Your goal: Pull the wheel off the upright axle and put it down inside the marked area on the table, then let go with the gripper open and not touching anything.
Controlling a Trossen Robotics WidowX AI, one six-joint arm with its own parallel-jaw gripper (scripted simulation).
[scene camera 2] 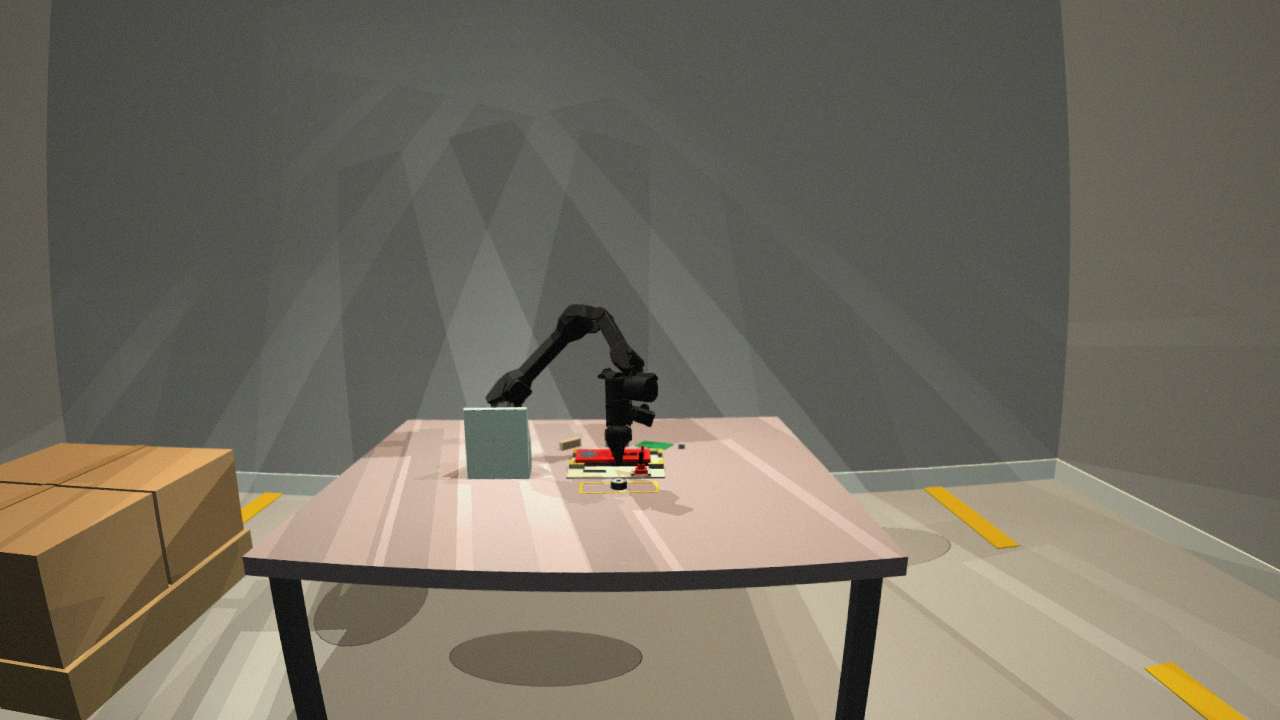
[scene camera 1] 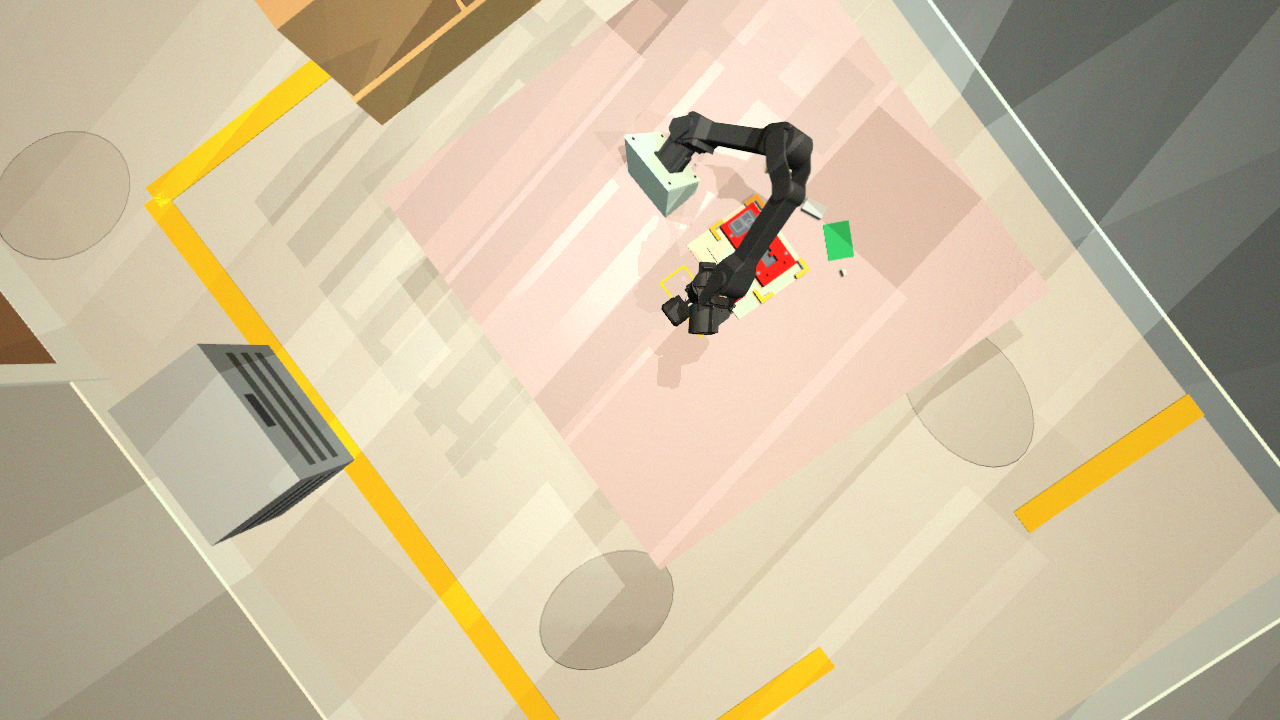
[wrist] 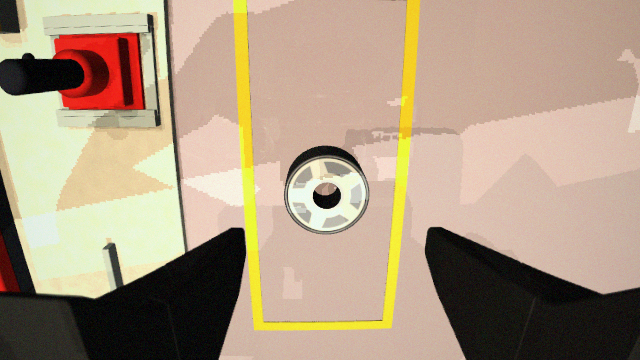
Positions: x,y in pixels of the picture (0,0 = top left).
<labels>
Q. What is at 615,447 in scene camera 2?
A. My gripper.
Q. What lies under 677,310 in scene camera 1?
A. My gripper.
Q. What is my gripper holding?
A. Nothing.
</labels>
